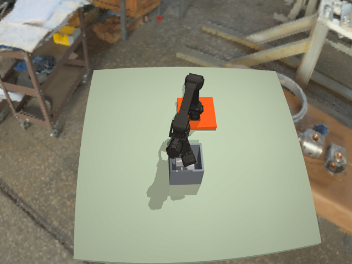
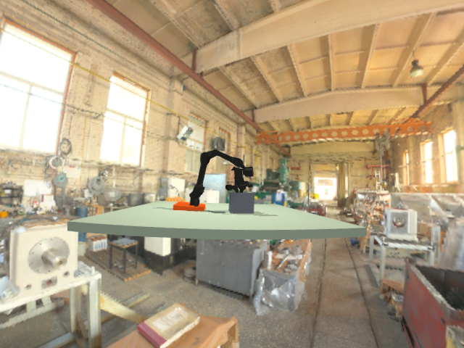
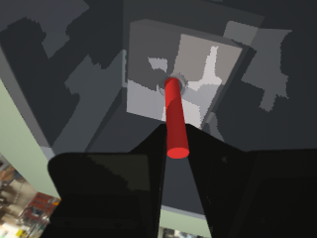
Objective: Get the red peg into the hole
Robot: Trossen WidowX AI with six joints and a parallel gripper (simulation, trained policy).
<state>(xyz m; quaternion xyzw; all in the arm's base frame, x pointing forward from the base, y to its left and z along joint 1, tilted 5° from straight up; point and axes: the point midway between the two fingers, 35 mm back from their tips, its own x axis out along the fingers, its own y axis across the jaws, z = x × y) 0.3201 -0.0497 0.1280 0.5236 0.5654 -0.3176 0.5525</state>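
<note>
The red peg is 1 cm to the right of my gripper tip and 1 cm below it. Round my gripper tip: light grey plate: 6 cm below, 1 cm to the right, 1 cm ahead.
</note>
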